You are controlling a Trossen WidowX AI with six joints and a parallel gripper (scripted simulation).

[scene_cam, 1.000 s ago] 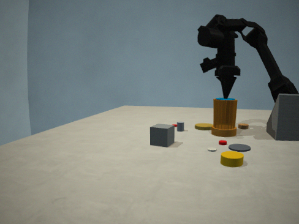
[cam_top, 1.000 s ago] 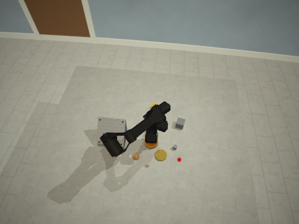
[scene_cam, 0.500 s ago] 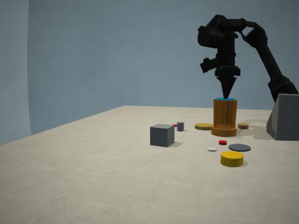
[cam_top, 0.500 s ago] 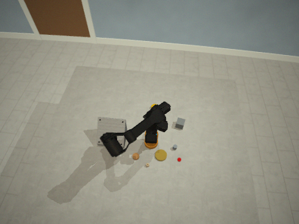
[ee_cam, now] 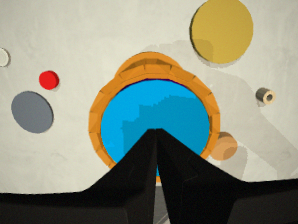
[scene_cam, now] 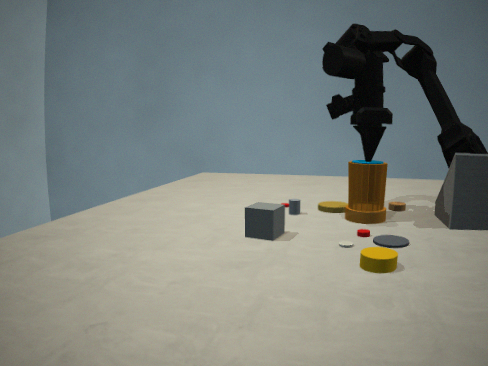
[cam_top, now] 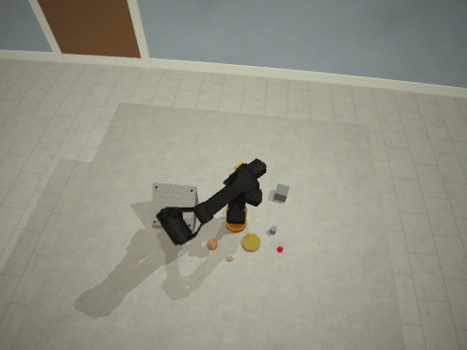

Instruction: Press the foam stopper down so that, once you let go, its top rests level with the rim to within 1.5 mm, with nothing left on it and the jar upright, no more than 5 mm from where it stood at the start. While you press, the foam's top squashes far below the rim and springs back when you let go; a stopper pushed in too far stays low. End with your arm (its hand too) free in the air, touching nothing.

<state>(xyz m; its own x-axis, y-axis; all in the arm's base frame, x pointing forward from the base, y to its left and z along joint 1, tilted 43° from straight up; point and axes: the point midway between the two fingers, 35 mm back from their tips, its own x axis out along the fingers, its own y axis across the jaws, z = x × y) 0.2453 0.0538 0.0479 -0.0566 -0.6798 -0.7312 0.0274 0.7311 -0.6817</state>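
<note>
The blue foam stopper is 4 cm below my hand. The rest, counted from my hand: red disc 2 cm ahead, 12 cm to the left, 15 cm below; brown disc 9 cm behind, 10 cm to the right, 14 cm below; mustard disc 6 cm ahead, 8 cm to the right, 14 cm below.
</note>
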